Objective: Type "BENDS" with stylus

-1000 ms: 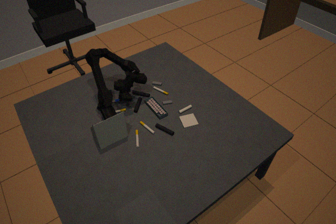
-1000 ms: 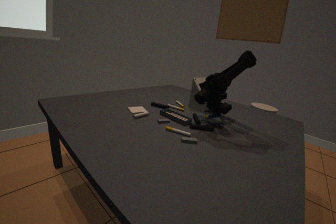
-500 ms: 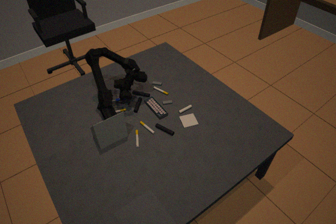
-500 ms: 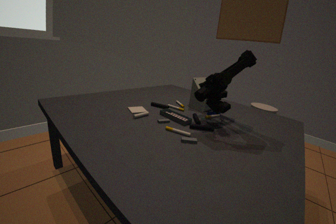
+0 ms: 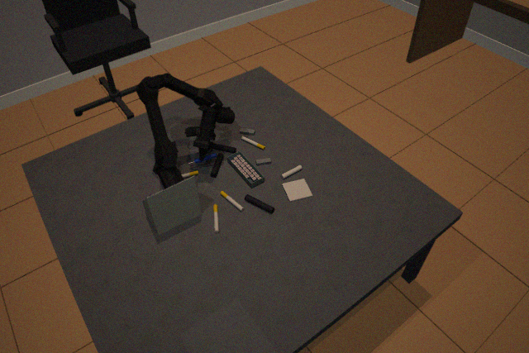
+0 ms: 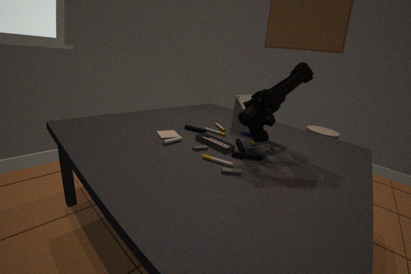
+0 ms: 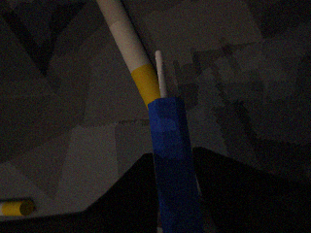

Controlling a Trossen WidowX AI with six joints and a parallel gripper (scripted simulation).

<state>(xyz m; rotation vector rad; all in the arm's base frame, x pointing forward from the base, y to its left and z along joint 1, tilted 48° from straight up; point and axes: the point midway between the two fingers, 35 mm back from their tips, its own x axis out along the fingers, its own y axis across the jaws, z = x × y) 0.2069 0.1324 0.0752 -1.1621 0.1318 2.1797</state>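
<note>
My gripper tip is now 1 cm to the right of the blue stylus and 1 cm past it. The rest, counted from my gripper tip: white pad: 33 cm to the right, 22 cm ahead, 5 cm below; white marker: 27 cm ahead, 25 cm to the right, 4 cm below; stylus tip: 4 cm behind, 2 cm to the left, 1 cm below.
</note>
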